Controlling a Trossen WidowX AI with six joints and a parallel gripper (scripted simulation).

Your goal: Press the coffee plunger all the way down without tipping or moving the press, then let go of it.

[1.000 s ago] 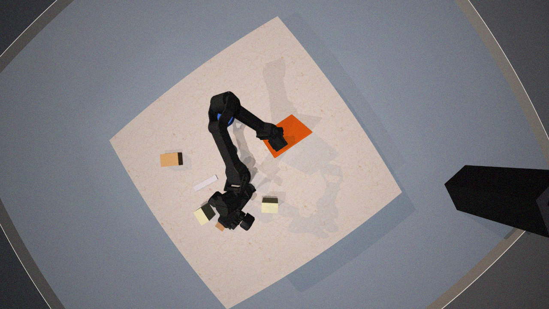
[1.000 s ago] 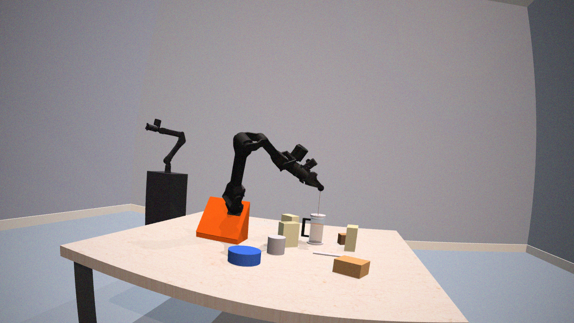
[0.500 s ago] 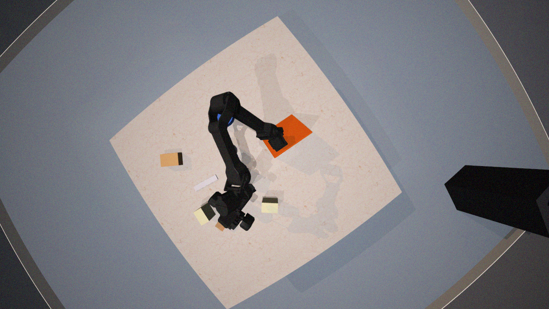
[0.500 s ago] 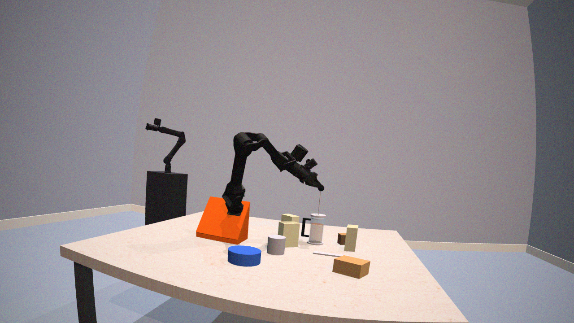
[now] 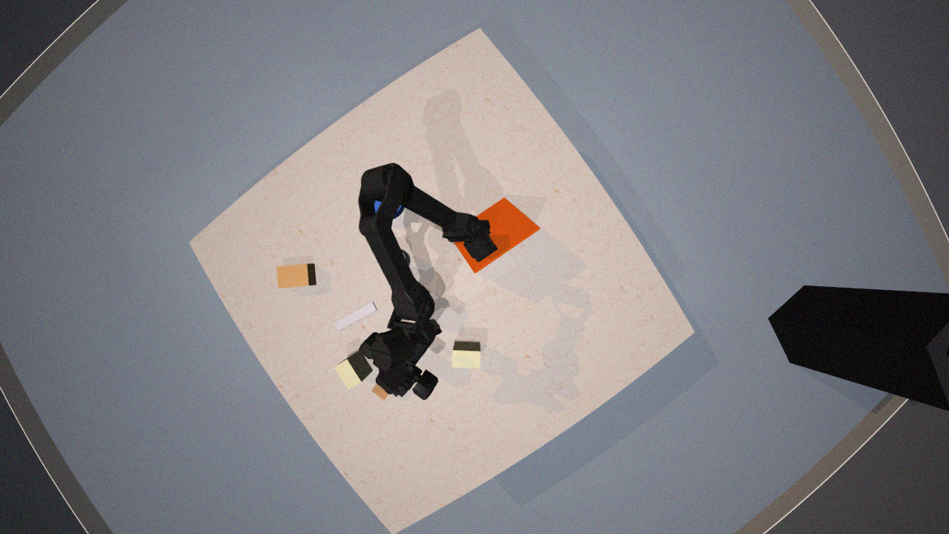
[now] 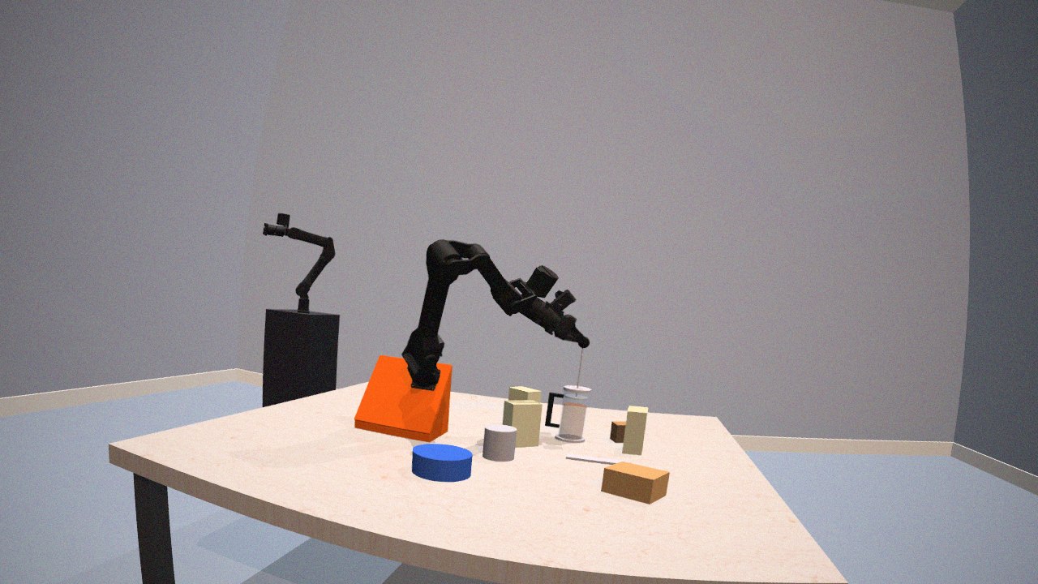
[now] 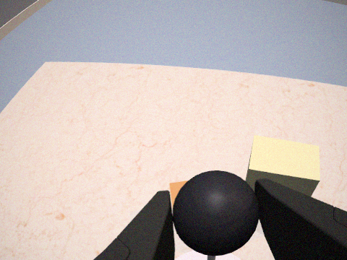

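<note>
Now: gripper tip 3 cm past the glass coffee press and 13 cm above it. Round my gripper tip: grey cylinder 15 cm behind, 26 cm to the right, 23 cm below; then orange-brown box 16 cm ahead, 41 cm to the right, 24 cm below; then brown cube 12 cm ahead, 4 cm to the left, 24 cm below.
</note>
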